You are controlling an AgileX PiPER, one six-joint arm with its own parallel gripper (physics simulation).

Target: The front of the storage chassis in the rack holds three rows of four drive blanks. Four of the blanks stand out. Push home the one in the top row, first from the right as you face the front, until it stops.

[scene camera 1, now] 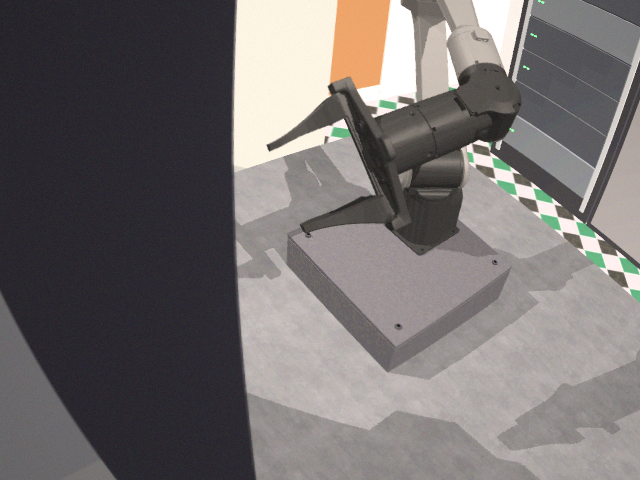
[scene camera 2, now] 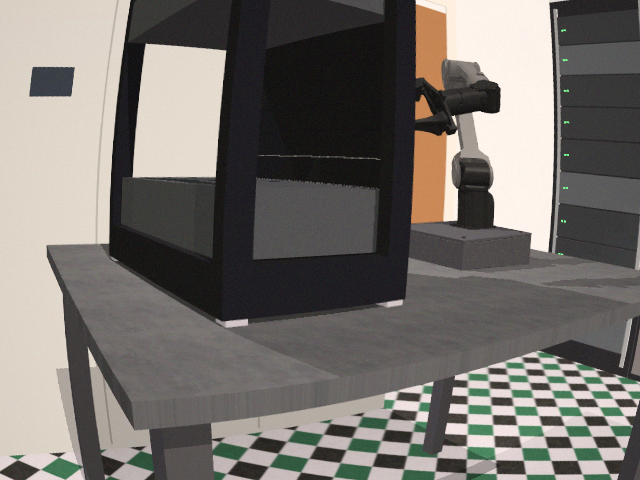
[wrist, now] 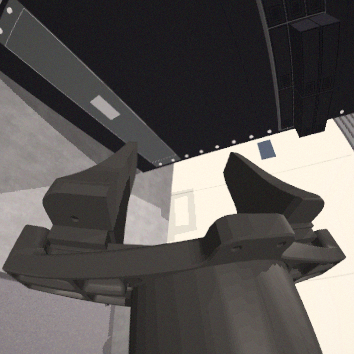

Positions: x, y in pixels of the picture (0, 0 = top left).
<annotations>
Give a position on a rack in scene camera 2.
238, 247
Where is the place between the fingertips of my gripper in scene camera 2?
401, 111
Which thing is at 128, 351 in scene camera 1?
A rack.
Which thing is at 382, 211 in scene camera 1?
My gripper.
</annotations>
